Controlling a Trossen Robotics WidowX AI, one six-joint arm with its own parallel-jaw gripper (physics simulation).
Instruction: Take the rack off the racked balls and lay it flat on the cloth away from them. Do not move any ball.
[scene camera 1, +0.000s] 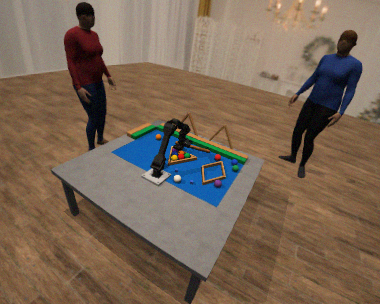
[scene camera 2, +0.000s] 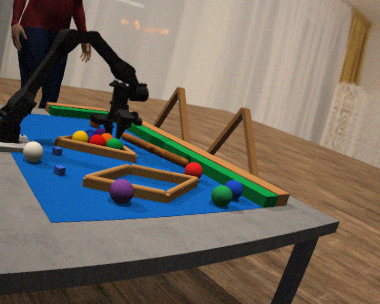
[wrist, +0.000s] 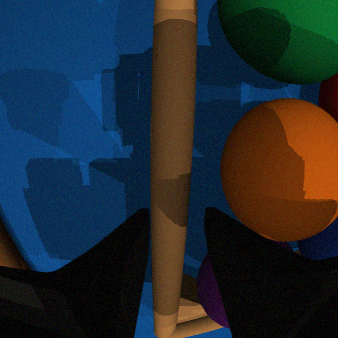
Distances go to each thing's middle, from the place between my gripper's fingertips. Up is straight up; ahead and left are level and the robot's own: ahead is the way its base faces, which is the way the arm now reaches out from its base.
I see the wooden triangle rack (scene camera 2: 126, 154) 11 cm behind my hand and 1 cm to the right of it.
